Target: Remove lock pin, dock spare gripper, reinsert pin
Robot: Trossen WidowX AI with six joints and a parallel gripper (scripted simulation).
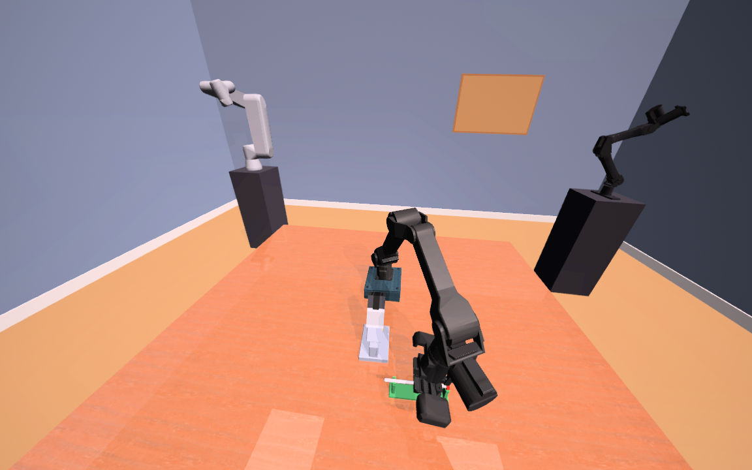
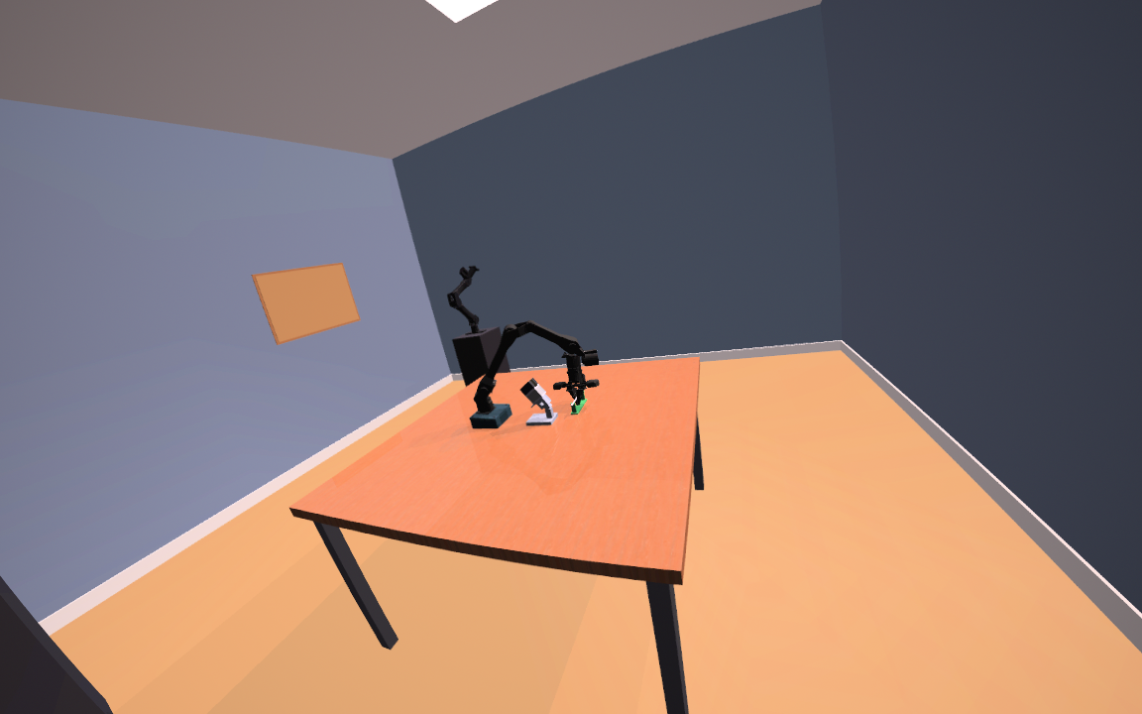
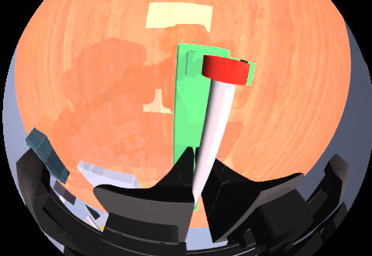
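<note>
Now: gripper tip 10 mm to the right of the green stand and 10 mm below it. Also, from my gripper tip: mount 110 mm to the right, 100 mm behind, 40 mm above; spare gripper 120 mm to the right, 120 mm behind, 110 mm above.
</note>
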